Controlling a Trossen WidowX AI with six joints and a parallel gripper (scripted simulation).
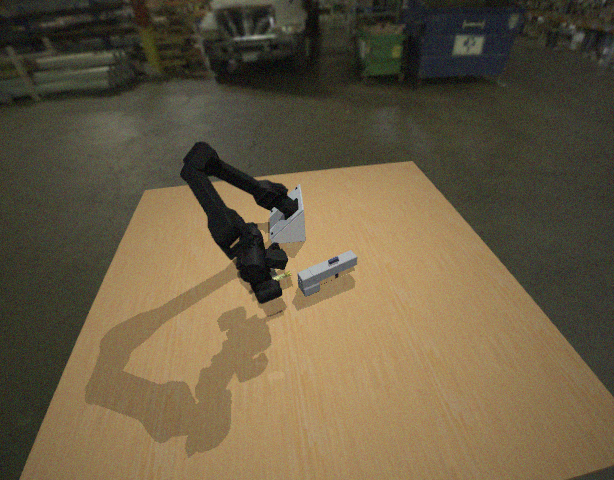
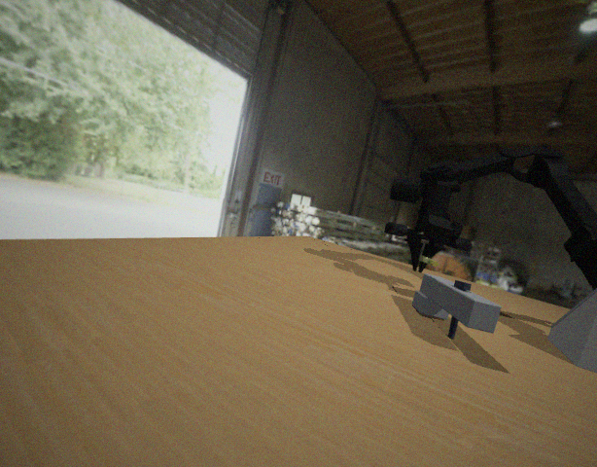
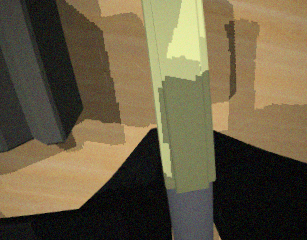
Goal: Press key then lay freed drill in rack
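The drill lies 4 cm to the left of my gripper tip, 4 cm above it and 1 cm behind it. The rest, counted from my gripper tip: grey block: 19 cm to the left, 7 cm behind, 1 cm below; then dark blue key: 21 cm to the left, 8 cm behind; then dark grey rack: 8 cm behind, 3 cm below, 1 cm to the left.
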